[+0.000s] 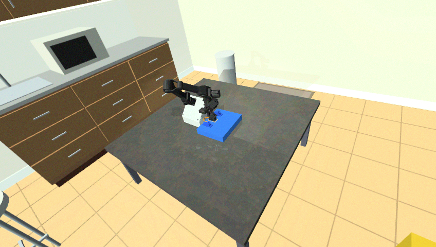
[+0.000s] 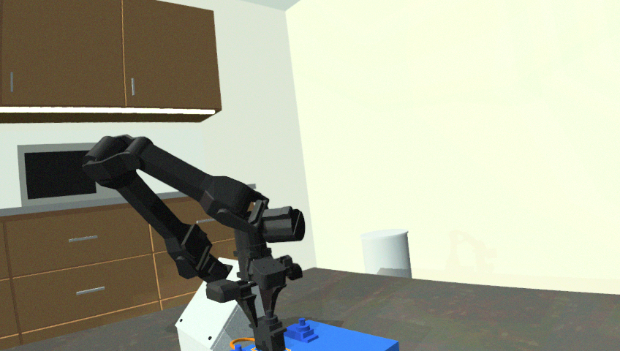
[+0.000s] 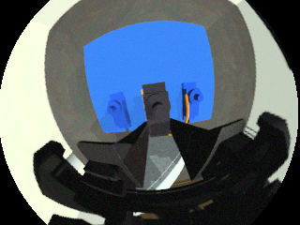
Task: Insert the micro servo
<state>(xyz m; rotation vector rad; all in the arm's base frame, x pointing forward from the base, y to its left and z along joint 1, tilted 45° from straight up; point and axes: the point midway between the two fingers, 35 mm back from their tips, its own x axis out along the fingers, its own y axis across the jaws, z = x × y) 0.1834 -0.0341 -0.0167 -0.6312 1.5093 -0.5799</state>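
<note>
Right now my gripper tip is 120 mm short of the robot deck, 10 mm to the right of it and 70 mm above it.
</note>
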